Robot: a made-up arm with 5 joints. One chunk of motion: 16 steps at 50 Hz.
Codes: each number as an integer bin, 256 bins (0 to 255) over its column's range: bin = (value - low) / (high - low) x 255, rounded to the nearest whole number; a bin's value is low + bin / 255 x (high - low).
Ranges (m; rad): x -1..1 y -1..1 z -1..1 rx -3.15..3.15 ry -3.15..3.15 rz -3.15..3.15
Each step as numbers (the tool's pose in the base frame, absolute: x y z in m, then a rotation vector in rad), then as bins.
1 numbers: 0.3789 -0.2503 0.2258 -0.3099 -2.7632 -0.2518
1 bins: 176 96 156 115 16 117
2 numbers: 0.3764 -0.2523 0.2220 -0.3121 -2.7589 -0.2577
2 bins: 175 95 156 115 16 117
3 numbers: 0.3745 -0.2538 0.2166 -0.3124 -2.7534 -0.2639
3 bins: 175 95 155 115 16 117
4 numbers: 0.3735 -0.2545 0.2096 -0.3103 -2.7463 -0.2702
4 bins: 175 95 154 115 16 117
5 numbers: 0.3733 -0.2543 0.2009 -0.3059 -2.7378 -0.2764
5 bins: 175 95 153 115 17 116
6 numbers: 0.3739 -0.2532 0.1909 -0.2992 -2.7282 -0.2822
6 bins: 175 95 152 115 17 116
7 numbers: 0.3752 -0.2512 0.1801 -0.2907 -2.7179 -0.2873
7 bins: 175 95 150 116 17 116
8 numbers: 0.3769 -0.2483 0.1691 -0.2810 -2.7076 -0.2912
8 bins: 176 96 149 116 18 116
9 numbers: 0.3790 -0.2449 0.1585 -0.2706 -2.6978 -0.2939
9 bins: 176 96 148 117 18 116
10 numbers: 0.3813 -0.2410 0.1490 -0.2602 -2.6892 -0.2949
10 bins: 176 97 146 117 19 116
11 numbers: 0.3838 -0.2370 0.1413 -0.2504 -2.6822 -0.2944
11 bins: 176 97 146 117 19 116
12 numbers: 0.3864 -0.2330 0.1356 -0.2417 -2.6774 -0.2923
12 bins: 177 98 145 118 19 116
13 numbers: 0.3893 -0.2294 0.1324 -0.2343 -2.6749 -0.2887
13 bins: 177 98 144 118 19 116
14 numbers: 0.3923 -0.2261 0.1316 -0.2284 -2.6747 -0.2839
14 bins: 178 99 144 118 19 116
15 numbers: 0.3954 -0.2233 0.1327 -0.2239 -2.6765 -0.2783
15 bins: 178 99 144 118 19 116
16 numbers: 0.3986 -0.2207 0.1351 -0.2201 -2.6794 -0.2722
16 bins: 178 99 145 119 19 116
